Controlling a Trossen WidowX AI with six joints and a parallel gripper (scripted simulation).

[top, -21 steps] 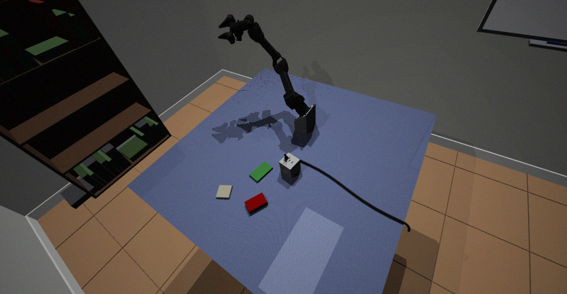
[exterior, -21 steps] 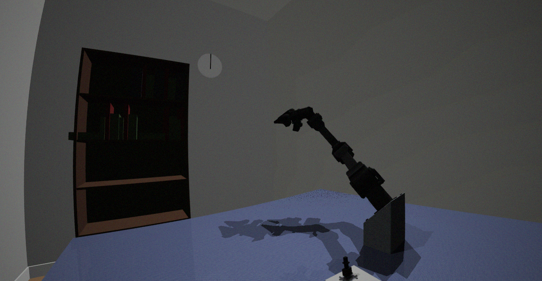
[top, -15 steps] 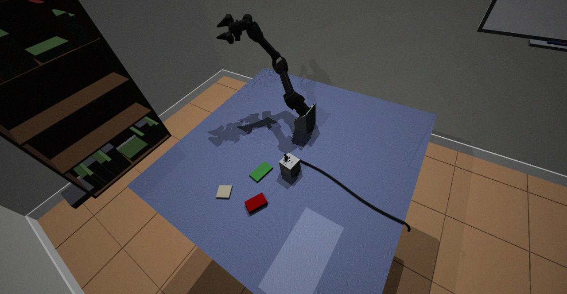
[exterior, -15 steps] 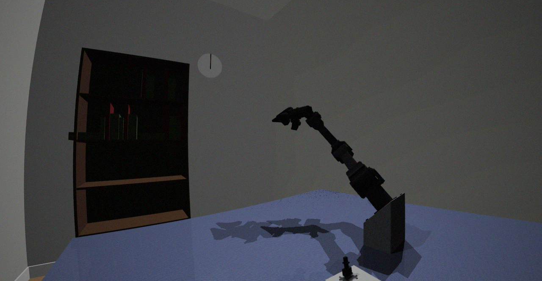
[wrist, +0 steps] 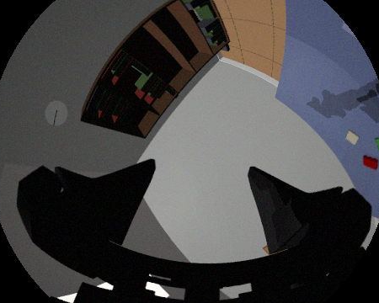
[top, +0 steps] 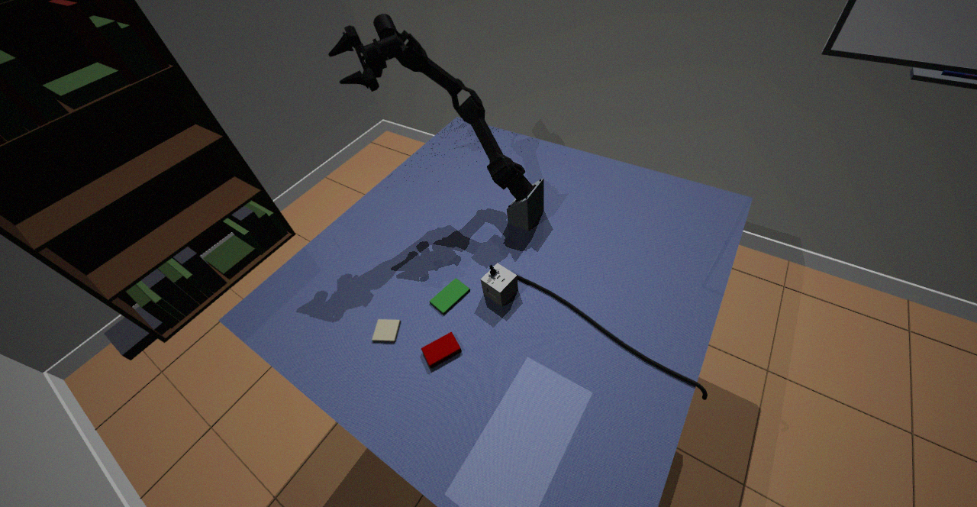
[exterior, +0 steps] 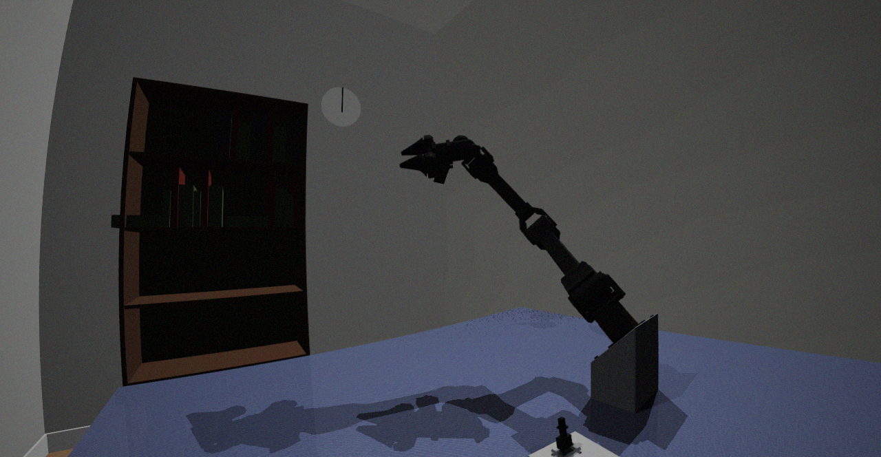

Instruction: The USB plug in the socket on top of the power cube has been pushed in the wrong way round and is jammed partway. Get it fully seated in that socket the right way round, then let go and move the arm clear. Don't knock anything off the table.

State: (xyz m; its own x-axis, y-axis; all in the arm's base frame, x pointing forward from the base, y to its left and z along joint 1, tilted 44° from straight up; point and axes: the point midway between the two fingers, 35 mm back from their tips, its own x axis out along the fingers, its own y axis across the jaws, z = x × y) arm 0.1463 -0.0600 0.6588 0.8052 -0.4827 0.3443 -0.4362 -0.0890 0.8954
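Now: the usb plug 59 cm to the left of my gripper tip, 45 cm below it and 12 cm ahead of it. From my gripper tip the other things lie so: green card: 54 cm below, 48 cm to the left, 22 cm ahead; beige tile: 54 cm below, 41 cm ahead, 39 cm to the left; red block: 58 cm to the left, 53 cm below, 37 cm ahead.
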